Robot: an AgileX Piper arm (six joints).
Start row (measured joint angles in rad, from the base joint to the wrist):
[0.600, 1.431, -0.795, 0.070, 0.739, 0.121]
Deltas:
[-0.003, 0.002, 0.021, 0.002, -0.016, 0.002]
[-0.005, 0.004, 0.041, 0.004, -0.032, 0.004]
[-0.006, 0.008, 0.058, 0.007, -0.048, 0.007]
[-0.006, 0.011, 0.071, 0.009, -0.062, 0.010]
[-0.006, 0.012, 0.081, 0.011, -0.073, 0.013]
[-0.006, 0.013, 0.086, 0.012, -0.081, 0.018]
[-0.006, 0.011, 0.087, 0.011, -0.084, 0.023]
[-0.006, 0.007, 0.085, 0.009, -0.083, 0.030]
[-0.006, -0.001, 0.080, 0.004, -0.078, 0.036]
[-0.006, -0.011, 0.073, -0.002, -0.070, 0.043]
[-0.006, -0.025, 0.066, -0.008, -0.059, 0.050]
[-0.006, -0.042, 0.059, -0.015, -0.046, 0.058]
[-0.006, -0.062, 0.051, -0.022, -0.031, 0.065]
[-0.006, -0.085, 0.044, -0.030, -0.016, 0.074]
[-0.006, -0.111, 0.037, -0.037, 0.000, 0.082]
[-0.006, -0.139, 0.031, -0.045, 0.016, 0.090]
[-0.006, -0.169, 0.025, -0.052, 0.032, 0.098]
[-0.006, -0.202, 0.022, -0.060, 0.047, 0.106]
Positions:
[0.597, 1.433, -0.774, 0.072, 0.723, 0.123]
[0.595, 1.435, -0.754, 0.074, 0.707, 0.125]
[0.594, 1.439, -0.737, 0.077, 0.691, 0.128]
[0.594, 1.442, -0.724, 0.079, 0.677, 0.131]
[0.594, 1.443, -0.714, 0.081, 0.666, 0.134]
[0.594, 1.444, -0.709, 0.082, 0.658, 0.139]
[0.594, 1.442, -0.708, 0.081, 0.655, 0.144]
[0.594, 1.438, -0.710, 0.079, 0.656, 0.151]
[0.594, 1.430, -0.715, 0.074, 0.661, 0.157]
[0.594, 1.420, -0.722, 0.068, 0.669, 0.164]
[0.594, 1.406, -0.729, 0.062, 0.680, 0.171]
[0.594, 1.389, -0.736, 0.055, 0.693, 0.179]
[0.594, 1.369, -0.744, 0.048, 0.708, 0.186]
[0.594, 1.346, -0.751, 0.040, 0.723, 0.195]
[0.594, 1.320, -0.758, 0.033, 0.739, 0.203]
[0.594, 1.292, -0.764, 0.025, 0.755, 0.211]
[0.594, 1.262, -0.770, 0.018, 0.771, 0.219]
[0.594, 1.229, -0.773, 0.010, 0.786, 0.227]

